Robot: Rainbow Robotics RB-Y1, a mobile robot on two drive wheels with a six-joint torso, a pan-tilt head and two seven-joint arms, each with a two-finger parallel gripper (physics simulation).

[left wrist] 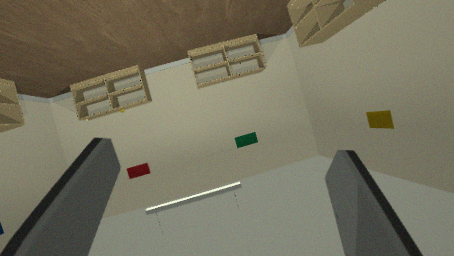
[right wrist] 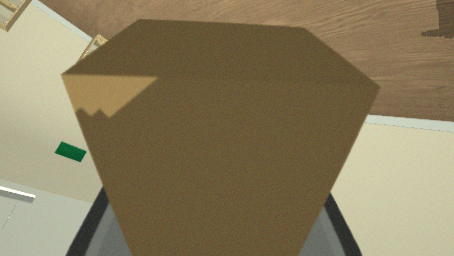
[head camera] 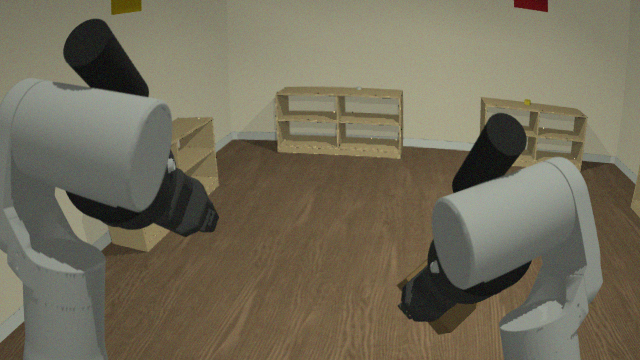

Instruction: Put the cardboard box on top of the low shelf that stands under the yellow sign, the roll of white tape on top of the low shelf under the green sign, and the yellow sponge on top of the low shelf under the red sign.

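Places are measured from the robot's base along level axes (x ahead, y left, z up), in centimetres.
Pixels of known places: left gripper, fingertip midpoint: (left wrist: 223, 159); right gripper, fingertip midpoint: (right wrist: 217, 152).
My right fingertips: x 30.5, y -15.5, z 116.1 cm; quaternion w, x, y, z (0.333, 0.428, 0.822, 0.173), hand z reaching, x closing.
Behind a point stands the place of what it marks.
My right gripper (head camera: 406, 311) (right wrist: 217, 200) is shut on the brown cardboard box (head camera: 454, 320) {z 115.4, x 24.2, y -16.8 cm} (right wrist: 225, 140) {z 116.4, x 25.2, y -17.9 cm}, which hides its fingertips in the right wrist view. My left gripper (head camera: 212, 223) (left wrist: 223, 159) {z 128.2, x 32.8, y 14.5 cm} is open and empty. The low shelf (head camera: 132, 237) {z 9.6, x 245.5, y 117.7 cm} under the yellow sign (head camera: 126, 6) {z 170.3, x 311.4, y 127.1 cm} (left wrist: 380, 119) {z 174.8, x 310.1, y 127.6 cm} is partly behind my left arm. The white tape (head camera: 358, 88) {z 62.4, x 437.9, y -64.6 cm} sits on the middle shelf (head camera: 310, 91) {z 61.1, x 436.4, y -17.3 cm} (left wrist: 207, 49) {z 6.5, x 410.5, y -67.2 cm}, under the green sign (left wrist: 246, 140) {z 176.0, x 457.4, y -52.9 cm} (right wrist: 70, 152) {z 176.0, x 457.3, y -53.7 cm}. The yellow sponge (head camera: 527, 102) {z 64.0, x 381.1, y -236.8 cm} (left wrist: 122, 110) {z 63.6, x 381.4, y -236.5 cm} sits on the shelf (head camera: 555, 107) {z 61.1, x 376.7, y -274.5 cm} under the red sign (head camera: 531, 4) {z 170.9, x 397.1, y -251.5 cm} (left wrist: 138, 170) {z 174.3, x 397.2, y -250.8 cm}.
The wooden floor (head camera: 300, 250) {z 0.1, x 241.8, y 0.2 cm} stretches between my arms and the far shelves. Part of another shelf (head camera: 636, 200) {z 8.4, x 245.3, y -301.4 cm} (left wrist: 10, 117) {z 45.9, x 242.9, y -314.7 cm} shows at the right edge of the head view and the left edge of the left wrist view. A long ceiling lamp (left wrist: 193, 198) {z 209.5, x 284.5, y -107.1 cm} hangs above.
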